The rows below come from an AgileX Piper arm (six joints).
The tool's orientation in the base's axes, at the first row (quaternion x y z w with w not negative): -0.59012 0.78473 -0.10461 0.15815
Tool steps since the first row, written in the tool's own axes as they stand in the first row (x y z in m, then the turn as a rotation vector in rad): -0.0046 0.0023 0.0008 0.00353 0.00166 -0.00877; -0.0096 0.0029 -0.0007 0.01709 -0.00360 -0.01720; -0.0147 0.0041 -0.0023 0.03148 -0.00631 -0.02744; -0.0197 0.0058 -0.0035 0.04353 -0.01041 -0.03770; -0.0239 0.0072 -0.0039 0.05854 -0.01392 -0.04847; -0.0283 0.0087 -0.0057 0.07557 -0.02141 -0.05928
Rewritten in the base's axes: -0.0006 0.0051 -0.0010 -0.00564 -0.00312 0.00712; -0.0004 0.0100 0.0008 -0.00751 -0.01779 0.01509; -0.0008 0.0152 0.0025 -0.01254 -0.03259 0.02375; -0.0015 0.0205 0.0037 -0.01575 -0.04554 0.03321; -0.0018 0.0249 0.0041 -0.02042 -0.06116 0.04257; -0.0027 0.0295 0.0058 -0.02207 -0.07985 0.05310
